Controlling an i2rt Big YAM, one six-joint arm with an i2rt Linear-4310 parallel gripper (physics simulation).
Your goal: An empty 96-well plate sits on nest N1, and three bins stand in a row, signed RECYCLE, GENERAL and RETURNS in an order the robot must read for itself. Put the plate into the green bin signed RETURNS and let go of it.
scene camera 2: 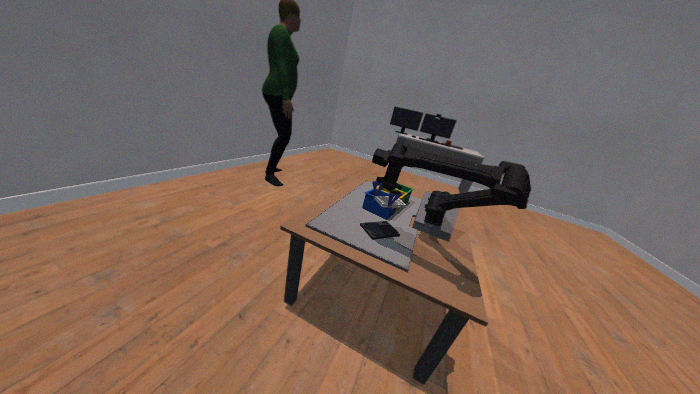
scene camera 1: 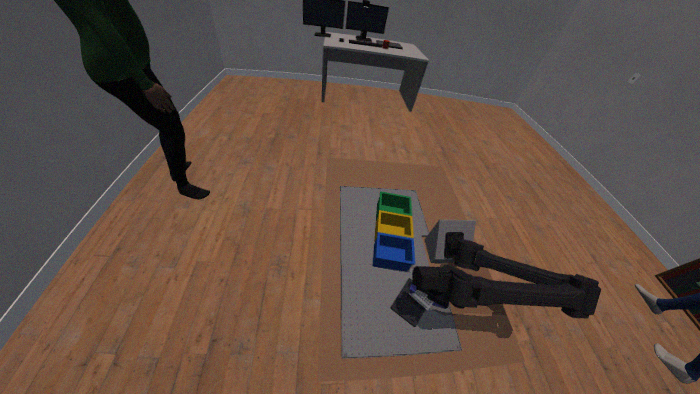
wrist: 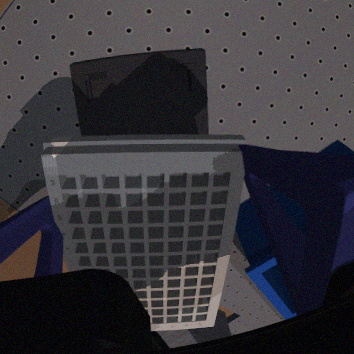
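Pixels of known places: gripper, fingertip midpoint: (scene camera 2: 382, 201) (scene camera 1: 421, 297) (wrist: 142, 183); arm's base, link origin: (scene camera 2: 434, 213) (scene camera 1: 453, 244).
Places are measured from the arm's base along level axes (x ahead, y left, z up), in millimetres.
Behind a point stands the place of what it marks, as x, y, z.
The white 96-well plate (scene camera 1: 424, 298) @[257, 251, 78] (scene camera 2: 391, 202) (wrist: 150, 200) @[261, 239, 74] is off its nest, roughly level and raised above the table. My gripper (scene camera 1: 426, 296) @[264, 245, 70] (scene camera 2: 388, 198) @[264, 245, 70] (wrist: 142, 183) @[264, 245, 70] is shut on it, with a dark blue finger at each side. The dark nest (scene camera 1: 406, 306) @[268, 240, -79] (scene camera 2: 380, 230) @[232, 237, -79] (wrist: 140, 95) @[266, 251, -79] lies below, with nothing on it. The green bin (scene camera 1: 395, 204) @[209, -288, -60] (scene camera 2: 408, 192) @[167, -199, 4] is at the far end of the row, beyond the yellow bin (scene camera 1: 395, 225) @[233, -159, -76] and the blue bin (scene camera 1: 394, 251) @[267, -15, -85] (scene camera 2: 375, 205) @[311, 69, -39] (wrist: 262, 268) @[238, 83, 9]. The signs cannot be read in these views.
A grey perforated board (scene camera 1: 360, 320) @[464, 277, -90] (scene camera 2: 340, 225) @[412, 308, -90] (wrist: 280, 60) @[385, 176, -90] carries the nest and bins on the wooden table (scene camera 2: 450, 282) @[-96, 376, -103]. The arm's grey base block (scene camera 1: 465, 227) @[-57, -55, 60] stands beside the bins. A person in green (scene camera 1: 115, 50) (scene camera 2: 283, 65) stands beyond the table. Another person's legs (scene camera 1: 675, 304) show at right.
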